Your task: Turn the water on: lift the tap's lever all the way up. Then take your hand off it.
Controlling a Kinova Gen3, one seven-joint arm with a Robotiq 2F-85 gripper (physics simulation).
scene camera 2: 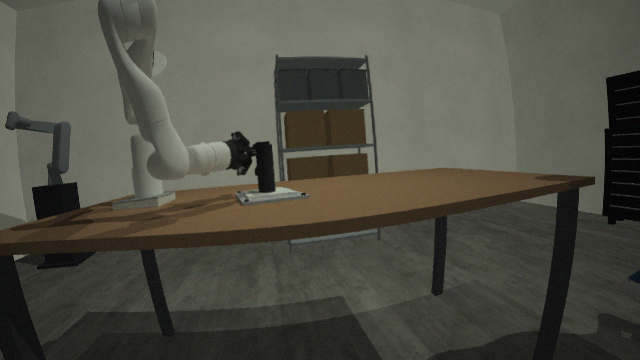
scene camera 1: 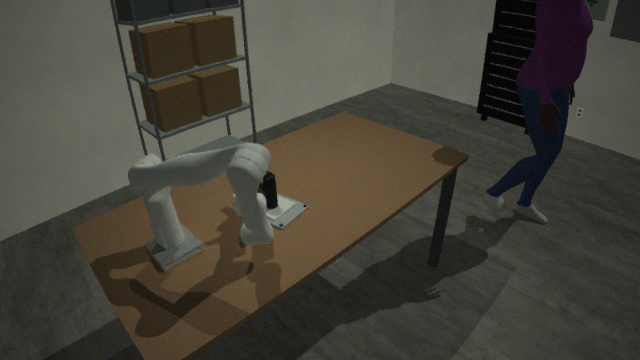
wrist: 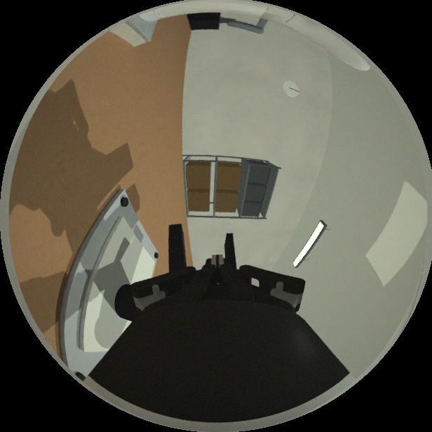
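Pixels of known places: arm's base, origin of its link: (scene camera 2: 150,195) (scene camera 1: 172,239).
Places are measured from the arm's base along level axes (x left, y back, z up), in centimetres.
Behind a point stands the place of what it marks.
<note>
The tap (scene camera 1: 270,192) @[z 6.5, x -15.7, y -36.7 cm] (scene camera 2: 266,170) @[z 5.0, x -16.3, y -38.3 cm] is a black upright cylinder on a pale base plate (scene camera 1: 292,216) @[z -1.7, x -24.7, y -38.1 cm] (scene camera 2: 250,200) @[z -1.7, x -23.9, y -32.5 cm] (wrist: 72,310). Its lever (scene camera 2: 257,145) @[z 12.1, x -15.2, y -36.4 cm] (wrist: 230,250) is a thin black bar at the tap's top. In the wrist view it runs roughly parallel to the spout (wrist: 176,247), which lies lower. How far the lever is raised is hard to judge. My gripper (scene camera 2: 253,151) @[z 10.8, x -7.5, y -37.1 cm] (wrist: 217,261) is shut and empty, level with the tap's upper part, its fingertips close beside the body and near the lever's underside. Contact cannot be told. In scene camera 1 the arm hides it.
The wooden table (scene camera 1: 350,150) @[z -2.5, x -12.2, y -97.8 cm] (scene camera 2: 400,192) @[z -2.5, x -35.6, y -67.9 cm] (wrist: 150,100) carries the arm's base (scene camera 1: 175,255) @[z 0.0, x -8.2, y 4.3 cm] (scene camera 2: 145,201) @[z -0.7, x -10.9, y -1.4 cm]. A shelf rack (scene camera 1: 250,120) (scene camera 2: 372,120) with boxes stands behind the table. A person (scene camera 1: 560,55) stands beyond the table's far right end, near a black cabinet (scene camera 1: 510,65) (scene camera 2: 622,150).
</note>
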